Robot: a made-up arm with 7 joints. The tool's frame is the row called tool.
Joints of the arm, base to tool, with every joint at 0 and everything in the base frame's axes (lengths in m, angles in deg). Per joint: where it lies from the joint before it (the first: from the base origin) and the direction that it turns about. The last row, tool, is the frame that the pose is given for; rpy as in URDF.
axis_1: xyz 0 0 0 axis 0.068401 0.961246 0.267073
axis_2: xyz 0 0.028 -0.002 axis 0.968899 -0.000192 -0.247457
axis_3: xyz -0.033 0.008 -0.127 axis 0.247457 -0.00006 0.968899
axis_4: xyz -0.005 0 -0.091 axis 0.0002 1 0.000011
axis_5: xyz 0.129 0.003 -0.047 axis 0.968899 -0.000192 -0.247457
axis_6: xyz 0.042 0 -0.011 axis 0.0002 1 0.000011
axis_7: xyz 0.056 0 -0.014 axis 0.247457 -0.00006 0.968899
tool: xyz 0 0 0 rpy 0 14.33 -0.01
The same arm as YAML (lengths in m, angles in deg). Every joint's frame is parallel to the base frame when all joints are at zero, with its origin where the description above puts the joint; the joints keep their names.
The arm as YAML. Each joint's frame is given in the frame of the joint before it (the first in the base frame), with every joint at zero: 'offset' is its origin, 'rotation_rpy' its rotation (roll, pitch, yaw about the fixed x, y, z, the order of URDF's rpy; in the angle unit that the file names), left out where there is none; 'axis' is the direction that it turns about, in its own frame. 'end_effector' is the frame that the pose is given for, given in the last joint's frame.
length_unit: m
angle_unit: deg
chain:
  - id: axis_1
    offset: [0.0, 0.0, 0.0]
    axis: [0.068403, 0.961235, 0.26711]
  - id: axis_2
    offset: [0.0, 0.028, -0.002]
    axis: [0.968889, -0.0002, -0.247497]
  - id: axis_3
    offset: [-0.033, 0.008, -0.127]
    axis: [0.247497, -0.0001, 0.968889]
  - id: axis_4
    offset: [-0.005, 0.0, -0.091]
    axis: [0.0002, 1.0, 0.0]
  - id: axis_5
    offset: [0.129, 0.003, -0.047]
    axis: [0.968889, -0.0002, -0.247497]
  - id: axis_6
    offset: [0.042, 0.0, -0.011]
    axis: [0.0002, 1.0, 0.0]
  - id: axis_7
    offset: [0.056, 0.0, -0.014]
    axis: [0.247497, -0.0001, 0.968889]
end_effector:
  offset: [0.0, 0.0, 0.0]
  rotation_rpy: [0.0, 14.33, -0.01]

